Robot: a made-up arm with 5 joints.
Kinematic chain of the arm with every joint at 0, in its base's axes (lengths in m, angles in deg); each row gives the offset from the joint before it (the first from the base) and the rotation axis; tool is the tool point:
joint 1: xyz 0 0 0.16 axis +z
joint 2: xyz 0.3 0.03 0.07 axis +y
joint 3: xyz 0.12 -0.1 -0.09 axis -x
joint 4: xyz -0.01 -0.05 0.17 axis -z
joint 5: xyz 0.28 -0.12 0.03 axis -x
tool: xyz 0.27 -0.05 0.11
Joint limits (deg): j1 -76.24..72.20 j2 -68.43..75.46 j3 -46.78..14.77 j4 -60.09..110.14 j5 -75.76..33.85
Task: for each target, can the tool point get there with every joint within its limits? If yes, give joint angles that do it. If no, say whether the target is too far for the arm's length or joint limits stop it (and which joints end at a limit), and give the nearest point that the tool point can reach.
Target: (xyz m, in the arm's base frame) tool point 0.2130 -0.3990 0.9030
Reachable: yes | joints -61.65 -55.86 -11.71 -32.03 22.14
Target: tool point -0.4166 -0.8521 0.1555
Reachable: yes | joints -64.17 -18.91 -28.69 54.57 -35.45
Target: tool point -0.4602 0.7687 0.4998
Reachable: no: joint limits stop it (at a limit: joint 1, joint 3, joint 4, joint 5) | nearest point -0.1568 0.7405 0.5609 | short by 0.311 m
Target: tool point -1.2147 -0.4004 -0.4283
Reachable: no: too far | nearest point -0.6441 -0.3396 -0.1759 | short by 0.627 m
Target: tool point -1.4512 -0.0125 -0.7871
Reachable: no: too far | nearest point -0.6201 -0.2178 -0.2192 | short by 1.027 m
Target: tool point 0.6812 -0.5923 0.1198
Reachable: yes | joints 14.06 35.40 -12.08 55.22 -33.97
